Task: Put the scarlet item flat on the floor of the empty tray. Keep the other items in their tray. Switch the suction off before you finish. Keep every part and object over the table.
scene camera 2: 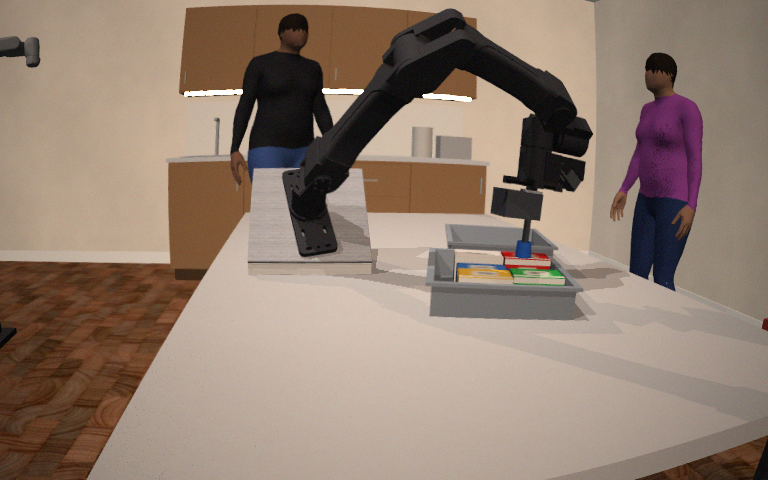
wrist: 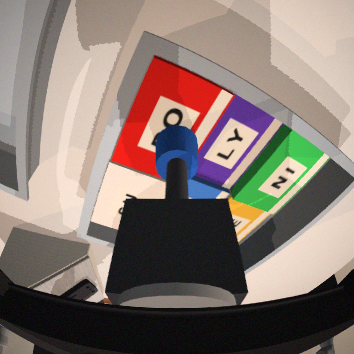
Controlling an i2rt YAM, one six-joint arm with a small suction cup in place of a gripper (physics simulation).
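Pixels of known places: hand, tool point: [scene camera 2: 521,262] [wrist: 176,137]; arm's base, link origin: [scene camera 2: 307,210].
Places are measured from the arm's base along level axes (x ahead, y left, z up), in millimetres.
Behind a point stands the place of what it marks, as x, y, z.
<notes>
The scarlet item is a red box [scene camera 2: 539,261] @(349, -252, -55) [wrist: 170,80] @(376, -220, -52) with a partly hidden white label. It lies flat at a corner of the filled tray [scene camera 2: 501,303] @(201, -372, -81) [wrist: 101,162] @(311, -167, -54). My blue suction cup [scene camera 2: 523,251] [wrist: 176,142] stands upright on its top and is shut on it. No gap shows below the cup; whether the box is raised at all, I cannot tell. The other items there are a cream box [scene camera 2: 478,257] @(250, -207, -53) [wrist: 105,192] @(279, -165, -52), purple box [wrist: 250,111] @(351, -280, -70), blue box [wrist: 205,190] @(273, -253, -64), yellow box [scene camera 2: 468,275] @(187, -294, -59) [wrist: 236,204] @(258, -285, -60) and green box [scene camera 2: 553,275] @(317, -338, -57) [wrist: 305,145] @(333, -330, -56). The empty tray [scene camera 2: 492,235] @(457, 102, -75) [wrist: 31,125] @(333, -92, -79) is behind.
The two trays stand close together, with raised walls between them. The arm's base plate [scene camera 2: 310,237] @(-5, -56, -41) stands on a block [scene camera 2: 266,220] @(-80, -6, -16) to the left in the scene view. The table edge runs behind the trays, and two people stand beyond the table.
</notes>
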